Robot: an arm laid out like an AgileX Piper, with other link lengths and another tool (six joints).
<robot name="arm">
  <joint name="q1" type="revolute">
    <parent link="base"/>
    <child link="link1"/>
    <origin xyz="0 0 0.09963"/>
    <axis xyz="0 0 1"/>
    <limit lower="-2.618" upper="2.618"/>
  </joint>
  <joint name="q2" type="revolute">
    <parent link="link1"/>
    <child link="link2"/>
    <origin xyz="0 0 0" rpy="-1.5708 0 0"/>
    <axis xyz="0 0 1"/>
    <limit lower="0" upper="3.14"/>
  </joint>
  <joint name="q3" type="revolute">
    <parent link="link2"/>
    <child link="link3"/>
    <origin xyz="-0.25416 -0.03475 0"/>
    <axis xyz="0 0 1"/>
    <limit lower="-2.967" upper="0"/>
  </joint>
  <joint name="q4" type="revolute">
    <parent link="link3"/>
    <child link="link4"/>
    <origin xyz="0.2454 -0.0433 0" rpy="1.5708 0 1.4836"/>
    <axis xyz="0 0 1"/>
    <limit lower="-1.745" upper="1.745"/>
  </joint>
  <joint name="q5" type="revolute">
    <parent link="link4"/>
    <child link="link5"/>
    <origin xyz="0 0 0" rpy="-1.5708 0 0"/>
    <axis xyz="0 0 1"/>
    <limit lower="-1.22" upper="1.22"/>
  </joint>
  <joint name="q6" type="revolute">
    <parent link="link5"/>
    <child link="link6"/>
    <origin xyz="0 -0.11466 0" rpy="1.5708 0 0"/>
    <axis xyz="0 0 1"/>
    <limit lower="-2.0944" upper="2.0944"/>
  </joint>
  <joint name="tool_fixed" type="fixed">
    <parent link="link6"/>
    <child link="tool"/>
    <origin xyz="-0.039 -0.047 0.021" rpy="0.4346 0 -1.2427"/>
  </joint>
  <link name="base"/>
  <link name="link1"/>
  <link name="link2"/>
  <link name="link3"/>
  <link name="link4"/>
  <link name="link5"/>
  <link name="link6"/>
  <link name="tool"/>
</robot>
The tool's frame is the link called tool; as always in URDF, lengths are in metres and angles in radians.
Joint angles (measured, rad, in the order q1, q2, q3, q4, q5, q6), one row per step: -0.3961, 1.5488, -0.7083, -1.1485, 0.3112, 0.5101; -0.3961, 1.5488, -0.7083, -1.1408, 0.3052, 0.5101; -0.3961, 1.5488, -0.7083, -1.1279, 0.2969, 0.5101; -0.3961, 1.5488, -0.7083, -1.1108, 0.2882, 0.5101; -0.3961, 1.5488, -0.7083, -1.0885, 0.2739, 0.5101; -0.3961, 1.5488, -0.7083, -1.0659, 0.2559, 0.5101; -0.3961, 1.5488, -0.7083, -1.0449, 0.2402, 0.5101; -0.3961, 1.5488, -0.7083, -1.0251, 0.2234, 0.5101; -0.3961, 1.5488, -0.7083, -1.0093, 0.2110, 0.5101; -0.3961, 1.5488, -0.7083, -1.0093, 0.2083, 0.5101; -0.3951, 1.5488, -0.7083, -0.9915, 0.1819, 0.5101
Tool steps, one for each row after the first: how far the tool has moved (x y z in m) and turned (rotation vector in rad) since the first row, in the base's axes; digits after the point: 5 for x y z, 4 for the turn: 0.00023, 0.00034, -0.00018, 0.0077, -0.0059, -0.0013; 0.00044, 0.00075, -0.00050, 0.0197, -0.0148, -0.0046; 0.00049, 0.00108, -0.00095, 0.0347, -0.0252, -0.0106; 0.00088, 0.00177, -0.00142, 0.0553, -0.0408, -0.0166; 0.00164, 0.00274, -0.00172, 0.0773, -0.0591, -0.0204; 0.00226, 0.00353, -0.00196, 0.0971, -0.0757, -0.0247; 0.00305, 0.00442, -0.00205, 0.1163, -0.0929, -0.0276; 0.00358, 0.00503, -0.00210, 0.1311, -0.1062, -0.0307; 0.00386, 0.00525, -0.00200, 0.1321, -0.1080, -0.0289; 0.00588, 0.00723, -0.00146, 0.1532, -0.1313, -0.0234
